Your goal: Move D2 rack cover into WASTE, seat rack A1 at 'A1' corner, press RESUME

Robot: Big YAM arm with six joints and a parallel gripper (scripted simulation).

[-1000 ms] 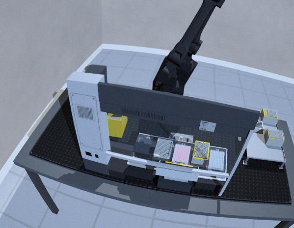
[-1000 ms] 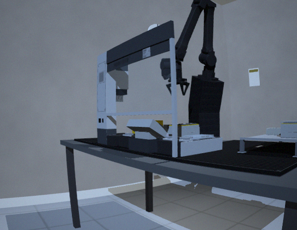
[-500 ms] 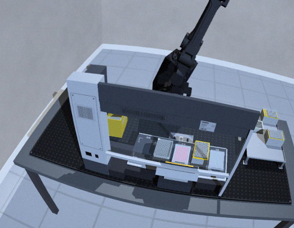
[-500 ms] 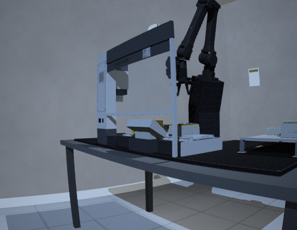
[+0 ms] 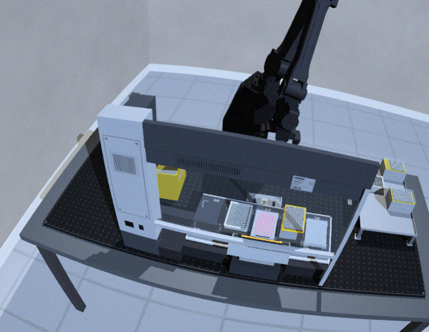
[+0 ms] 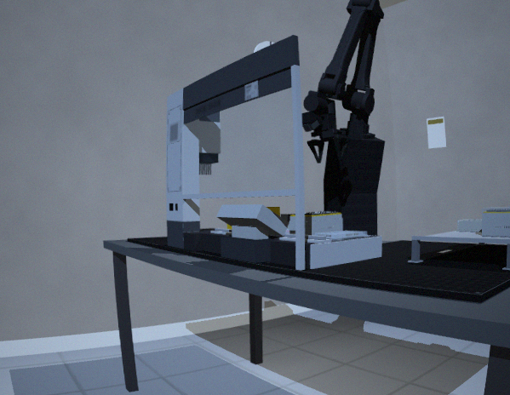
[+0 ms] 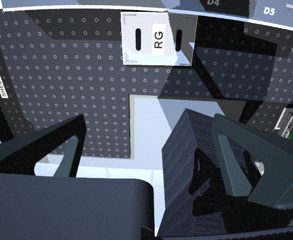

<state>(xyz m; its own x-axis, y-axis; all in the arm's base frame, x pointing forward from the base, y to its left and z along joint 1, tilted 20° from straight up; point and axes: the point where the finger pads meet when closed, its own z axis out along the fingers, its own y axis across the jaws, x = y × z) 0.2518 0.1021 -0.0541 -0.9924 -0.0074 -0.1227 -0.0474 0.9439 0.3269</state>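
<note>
Now: the tip rack 190 mm below my hand, 170 mm ahead of it and 110 mm to the left of it. Round my hand: pink plate: 230 mm below, 160 mm ahead; reservoir W06: 220 mm below, 160 mm ahead, 100 mm to the right; clear plate: 230 mm below, 200 mm to the left, 170 mm ahead.
</note>
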